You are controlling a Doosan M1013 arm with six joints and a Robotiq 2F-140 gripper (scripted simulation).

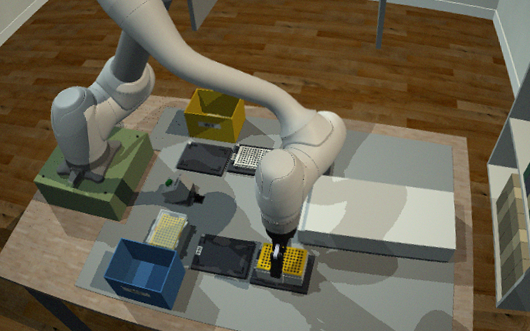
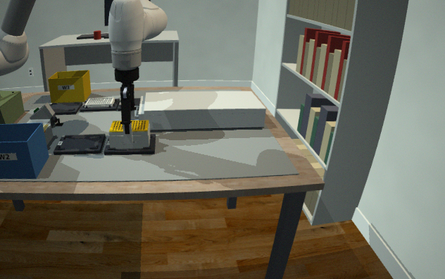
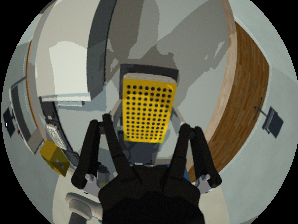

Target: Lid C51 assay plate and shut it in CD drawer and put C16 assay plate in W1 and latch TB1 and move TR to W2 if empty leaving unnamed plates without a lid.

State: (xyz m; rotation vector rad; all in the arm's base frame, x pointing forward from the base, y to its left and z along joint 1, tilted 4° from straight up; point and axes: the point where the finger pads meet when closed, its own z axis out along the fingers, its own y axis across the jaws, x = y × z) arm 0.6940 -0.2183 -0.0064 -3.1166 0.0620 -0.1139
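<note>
My hand is 1 cm past the tip rack TR, 1 cm to the left of it and 1 cm above it. From my hand the other things lie so: black plate 12 cm ahead, 20 cm to the left, 4 cm below; then cooler drawer 17 cm ahead, 20 cm to the left, 3 cm below; then grey plate lid 12 cm ahead, 20 cm to the left, 3 cm below.
</note>
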